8 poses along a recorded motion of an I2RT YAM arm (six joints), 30 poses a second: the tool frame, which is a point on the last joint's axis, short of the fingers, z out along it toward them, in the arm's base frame.
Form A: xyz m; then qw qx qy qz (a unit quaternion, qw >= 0).
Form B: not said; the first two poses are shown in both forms.
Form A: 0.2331, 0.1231, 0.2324, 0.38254, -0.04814, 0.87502, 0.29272
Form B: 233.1, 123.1, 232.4, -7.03, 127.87, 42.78
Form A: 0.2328, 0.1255, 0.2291, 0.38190, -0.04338, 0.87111, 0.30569
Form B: 232.8, 125.5, 229.1, -6.34, 127.34, 44.68
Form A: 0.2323, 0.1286, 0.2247, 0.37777, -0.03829, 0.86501, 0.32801
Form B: 232.3, 128.6, 224.7, -5.61, 126.69, 48.04
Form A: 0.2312, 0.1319, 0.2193, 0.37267, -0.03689, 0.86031, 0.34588
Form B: 231.2, 131.9, 219.3, -5.42, 126.31, 50.78
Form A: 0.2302, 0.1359, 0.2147, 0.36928, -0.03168, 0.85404, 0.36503
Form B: 230.2, 135.9, 214.7, -4.66, 125.59, 53.68
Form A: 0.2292, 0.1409, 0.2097, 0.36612, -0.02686, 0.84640, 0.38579
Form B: 229.2, 140.9, 209.7, -3.96, 124.65, 56.82
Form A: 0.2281, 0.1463, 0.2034, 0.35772, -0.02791, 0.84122, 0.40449
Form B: 228.1, 146.3, 203.4, -4.13, 124.39, 59.81
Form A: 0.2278, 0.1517, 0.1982, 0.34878, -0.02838, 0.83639, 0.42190
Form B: 227.8, 151.7, 198.2, -4.21, 124.20, 62.65
